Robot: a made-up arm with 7 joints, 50 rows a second.
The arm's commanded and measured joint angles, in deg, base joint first. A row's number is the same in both.
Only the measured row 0 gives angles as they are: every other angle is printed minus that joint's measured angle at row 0.
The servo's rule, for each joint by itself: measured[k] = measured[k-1] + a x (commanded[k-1-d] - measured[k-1]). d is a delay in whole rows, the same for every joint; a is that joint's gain. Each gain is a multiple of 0.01, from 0.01 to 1. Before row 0 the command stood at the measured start. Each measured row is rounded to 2 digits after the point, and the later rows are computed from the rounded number. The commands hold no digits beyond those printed.
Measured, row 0:
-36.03 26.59 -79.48 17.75 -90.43 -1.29 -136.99
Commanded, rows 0 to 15:
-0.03 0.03 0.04 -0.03 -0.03 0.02 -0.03
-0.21 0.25 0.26 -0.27 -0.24 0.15 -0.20
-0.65 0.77 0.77 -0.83 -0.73 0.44 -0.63
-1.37 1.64 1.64 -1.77 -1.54 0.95 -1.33
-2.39 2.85 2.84 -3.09 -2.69 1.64 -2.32
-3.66 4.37 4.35 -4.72 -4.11 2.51 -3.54
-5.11 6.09 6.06 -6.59 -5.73 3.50 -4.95
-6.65 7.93 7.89 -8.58 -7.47 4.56 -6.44
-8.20 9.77 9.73 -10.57 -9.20 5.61 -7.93
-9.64 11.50 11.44 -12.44 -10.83 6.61 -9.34
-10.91 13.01 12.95 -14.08 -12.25 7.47 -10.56
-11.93 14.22 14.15 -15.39 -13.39 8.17 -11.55
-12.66 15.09 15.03 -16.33 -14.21 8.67 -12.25
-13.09 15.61 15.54 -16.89 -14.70 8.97 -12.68
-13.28 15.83 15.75 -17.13 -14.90 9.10 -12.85
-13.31 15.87 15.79 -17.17 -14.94 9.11 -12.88
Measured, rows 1 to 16:
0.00 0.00 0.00 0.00 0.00 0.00 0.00
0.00 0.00 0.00 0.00 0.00 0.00 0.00
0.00 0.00 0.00 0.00 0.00 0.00 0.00
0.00 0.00 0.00 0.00 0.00 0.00 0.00
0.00 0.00 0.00 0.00 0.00 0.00 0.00
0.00 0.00 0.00 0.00 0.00 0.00 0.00
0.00 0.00 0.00 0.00 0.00 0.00 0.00
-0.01 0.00 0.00 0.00 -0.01 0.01 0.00
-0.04 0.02 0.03 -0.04 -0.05 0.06 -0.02
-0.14 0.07 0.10 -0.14 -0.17 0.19 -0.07
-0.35 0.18 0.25 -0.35 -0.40 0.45 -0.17
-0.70 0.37 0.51 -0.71 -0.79 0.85 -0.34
-1.20 0.65 0.89 -1.23 -1.35 1.41 -0.60
-1.86 1.03 1.41 -1.93 -2.09 2.12 -0.95
-2.67 1.51 2.06 -2.79 -3.00 2.95 -1.39
-3.61 2.09 2.83 -3.80 -4.05 3.85 -1.91
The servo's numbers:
d 7
a 0.17 0.07 0.10 0.13 0.17 0.34 0.08

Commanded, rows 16 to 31:
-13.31 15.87 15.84 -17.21 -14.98 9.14 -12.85
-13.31 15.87 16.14 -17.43 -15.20 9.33 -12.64
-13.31 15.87 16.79 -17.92 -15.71 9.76 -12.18
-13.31 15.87 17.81 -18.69 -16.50 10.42 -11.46
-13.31 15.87 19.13 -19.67 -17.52 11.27 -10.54
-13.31 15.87 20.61 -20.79 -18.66 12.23 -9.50
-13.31 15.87 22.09 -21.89 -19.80 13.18 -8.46
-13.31 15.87 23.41 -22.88 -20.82 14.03 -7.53
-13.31 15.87 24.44 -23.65 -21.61 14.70 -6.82
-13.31 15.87 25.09 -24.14 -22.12 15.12 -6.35
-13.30 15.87 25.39 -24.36 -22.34 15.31 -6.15
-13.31 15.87 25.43 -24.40 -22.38 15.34 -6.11
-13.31 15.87 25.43 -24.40 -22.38 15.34 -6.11
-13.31 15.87 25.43 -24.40 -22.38 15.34 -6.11
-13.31 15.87 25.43 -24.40 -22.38 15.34 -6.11
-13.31 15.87 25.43 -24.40 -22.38 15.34 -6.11
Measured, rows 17 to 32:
-4.64 2.75 3.69 -4.92 -5.20 4.79 -2.50
-5.71 3.47 4.62 -6.11 -6.40 5.70 -3.14
-6.77 4.22 5.57 -7.32 -7.59 6.54 -3.81
-7.77 4.98 6.52 -8.49 -8.72 7.26 -4.49
-8.67 5.72 7.42 -9.58 -9.74 7.84 -5.15
-9.45 6.43 8.25 -10.56 -10.62 8.27 -5.77
-10.11 7.09 9.00 -11.42 -11.35 8.56 -6.34
-10.65 7.70 9.68 -12.17 -11.97 8.76 -6.86
-11.10 8.27 10.33 -12.85 -12.52 8.95 -7.32
-11.48 8.80 10.98 -13.51 -13.06 9.23 -7.71
-11.79 9.29 11.66 -14.18 -13.64 9.63 -8.01
-12.05 9.75 12.41 -14.89 -14.30 10.19 -8.21
-12.26 10.18 13.23 -15.66 -15.04 10.88 -8.31
-12.44 10.58 14.12 -16.47 -15.85 11.66 -8.32
-12.59 10.95 15.05 -17.30 -16.69 12.47 -8.26
-12.71 11.29 15.99 -18.13 -17.53 13.23 -8.14

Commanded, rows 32 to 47:
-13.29 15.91 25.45 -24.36 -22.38 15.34 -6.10
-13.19 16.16 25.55 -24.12 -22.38 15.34 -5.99
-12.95 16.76 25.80 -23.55 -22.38 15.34 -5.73
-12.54 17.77 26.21 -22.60 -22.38 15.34 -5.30
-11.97 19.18 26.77 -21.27 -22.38 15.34 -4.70
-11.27 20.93 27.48 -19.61 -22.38 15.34 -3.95
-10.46 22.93 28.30 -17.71 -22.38 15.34 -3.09
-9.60 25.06 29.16 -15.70 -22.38 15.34 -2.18
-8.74 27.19 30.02 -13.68 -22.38 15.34 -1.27
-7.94 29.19 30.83 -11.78 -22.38 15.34 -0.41
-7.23 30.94 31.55 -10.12 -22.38 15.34 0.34
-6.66 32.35 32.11 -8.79 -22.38 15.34 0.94
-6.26 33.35 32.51 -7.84 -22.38 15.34 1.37
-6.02 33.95 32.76 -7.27 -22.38 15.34 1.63
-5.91 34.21 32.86 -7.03 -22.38 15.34 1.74
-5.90 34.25 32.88 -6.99 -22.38 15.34 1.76
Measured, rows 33 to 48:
-12.81 11.61 16.90 -18.91 -18.31 13.87 -8.00
-12.89 11.91 17.75 -19.62 -19.00 14.36 -7.85
-12.96 12.19 18.52 -20.24 -19.57 14.69 -7.71
-13.02 12.45 19.21 -20.78 -20.05 14.91 -7.58
-13.07 12.69 19.83 -21.25 -20.45 15.06 -7.46
-13.11 12.91 20.39 -21.66 -20.78 15.16 -7.35
-13.14 13.12 20.89 -22.02 -21.05 15.22 -7.25
-13.17 13.32 21.35 -22.32 -21.28 15.26 -7.16
-13.17 13.52 21.77 -22.55 -21.47 15.29 -7.07
-13.13 13.75 22.17 -22.68 -21.62 15.31 -6.96
-13.03 14.03 22.57 -22.67 -21.75 15.32 -6.83
-12.85 14.39 22.99 -22.49 -21.86 15.33 -6.66
-12.58 14.85 23.44 -22.12 -21.95 15.33 -6.44
-12.22 15.42 23.93 -21.55 -22.02 15.33 -6.17
-11.77 16.09 24.45 -20.79 -22.08 15.33 -5.85
-11.25 16.87 25.01 -19.87 -22.13 15.33 -5.48

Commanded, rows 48 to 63:
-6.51 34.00 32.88 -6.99 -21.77 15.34 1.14
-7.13 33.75 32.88 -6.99 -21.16 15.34 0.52
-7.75 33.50 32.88 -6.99 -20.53 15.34 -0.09
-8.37 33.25 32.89 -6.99 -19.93 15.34 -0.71
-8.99 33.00 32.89 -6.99 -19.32 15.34 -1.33
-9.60 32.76 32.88 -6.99 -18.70 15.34 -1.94
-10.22 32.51 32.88 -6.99 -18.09 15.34 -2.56
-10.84 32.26 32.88 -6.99 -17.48 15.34 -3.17
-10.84 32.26 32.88 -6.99 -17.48 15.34 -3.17
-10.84 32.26 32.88 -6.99 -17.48 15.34 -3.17
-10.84 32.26 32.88 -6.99 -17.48 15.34 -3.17
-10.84 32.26 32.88 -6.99 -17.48 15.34 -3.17
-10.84 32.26 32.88 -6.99 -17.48 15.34 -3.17
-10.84 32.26 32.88 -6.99 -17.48 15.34 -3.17
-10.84 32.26 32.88 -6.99 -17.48 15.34 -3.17
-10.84 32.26 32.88 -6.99 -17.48 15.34 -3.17
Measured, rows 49 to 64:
-10.69 17.73 25.59 -18.82 -22.17 15.33 -5.07
-10.10 18.65 26.19 -17.69 -22.21 15.33 -4.64
-9.52 19.61 26.78 -16.53 -22.24 15.33 -4.19
-8.97 20.57 27.35 -15.40 -22.26 15.33 -3.75
-8.47 21.51 27.89 -14.34 -22.28 15.33 -3.32
-8.03 22.40 28.39 -13.39 -22.30 15.33 -2.92
-7.67 23.23 28.84 -12.56 -22.31 15.33 -2.55
-7.47 23.98 29.24 -11.84 -22.22 15.33 -2.25
-7.41 24.66 29.60 -11.21 -22.04 15.33 -2.03
-7.47 25.28 29.93 -10.66 -21.78 15.33 -1.87
-7.62 25.84 30.23 -10.18 -21.47 15.33 -1.78
-7.85 26.34 30.50 -9.77 -21.10 15.33 -1.74
-8.15 26.79 30.74 -9.41 -20.69 15.33 -1.76
-8.50 27.19 30.95 -9.10 -20.25 15.33 -1.82
-8.90 27.54 31.14 -8.83 -19.78 15.33 -1.93
-9.23 27.87 31.31 -8.59 -19.39 15.33 -2.03

